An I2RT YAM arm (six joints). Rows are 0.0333 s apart.
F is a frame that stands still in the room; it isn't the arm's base.
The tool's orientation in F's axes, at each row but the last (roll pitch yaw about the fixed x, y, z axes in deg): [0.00 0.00 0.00]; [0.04 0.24 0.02]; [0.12 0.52 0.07]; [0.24 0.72 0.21]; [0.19 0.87 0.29]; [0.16 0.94 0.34]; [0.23 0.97 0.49]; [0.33 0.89 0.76]
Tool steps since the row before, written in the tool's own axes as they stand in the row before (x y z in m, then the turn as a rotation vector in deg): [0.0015 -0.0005 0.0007 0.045 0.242 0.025]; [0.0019 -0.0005 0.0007 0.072 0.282 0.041]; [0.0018 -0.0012 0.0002 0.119 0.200 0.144]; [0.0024 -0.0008 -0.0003 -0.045 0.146 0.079]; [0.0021 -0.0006 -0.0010 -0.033 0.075 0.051]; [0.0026 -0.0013 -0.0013 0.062 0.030 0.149]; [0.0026 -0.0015 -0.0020 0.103 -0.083 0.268]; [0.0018 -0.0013 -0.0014 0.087 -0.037 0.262]
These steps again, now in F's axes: [0.0015 -0.0005 0.0007 0.045 0.242 0.025]; [0.0019 -0.0005 0.0007 0.072 0.282 0.041]; [0.0018 -0.0012 0.0002 0.120 0.200 0.143]; [0.0024 -0.0008 -0.0003 -0.045 0.146 0.080]; [0.0021 -0.0006 -0.0010 -0.033 0.075 0.052]; [0.0026 -0.0013 -0.0013 0.064 0.030 0.148]; [0.0026 -0.0015 -0.0020 0.108 -0.083 0.266]; [0.0018 -0.0013 -0.0014 0.092 -0.037 0.260]
